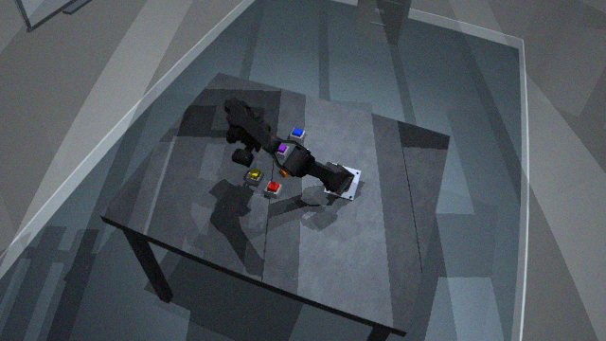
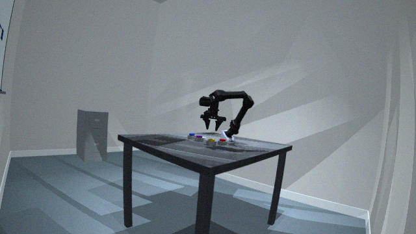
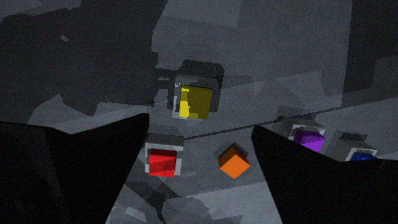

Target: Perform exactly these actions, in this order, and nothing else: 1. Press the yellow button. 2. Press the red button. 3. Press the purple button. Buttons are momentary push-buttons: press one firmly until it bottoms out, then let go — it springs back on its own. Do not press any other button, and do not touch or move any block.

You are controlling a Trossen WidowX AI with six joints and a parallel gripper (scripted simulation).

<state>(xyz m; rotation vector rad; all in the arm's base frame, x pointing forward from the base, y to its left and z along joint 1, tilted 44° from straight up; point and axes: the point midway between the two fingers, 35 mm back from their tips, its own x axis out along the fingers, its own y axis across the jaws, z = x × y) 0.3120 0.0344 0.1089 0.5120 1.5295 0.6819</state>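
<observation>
My gripper tip is 7 cm above the yellow button and 1 cm past it. Round my gripper tip: small orange block: 9 cm below, 9 cm behind, 8 cm to the right; purple button: 15 cm to the right, 7 cm below, 3 cm behind; red button: 9 cm behind, 7 cm below, 3 cm to the left.
</observation>
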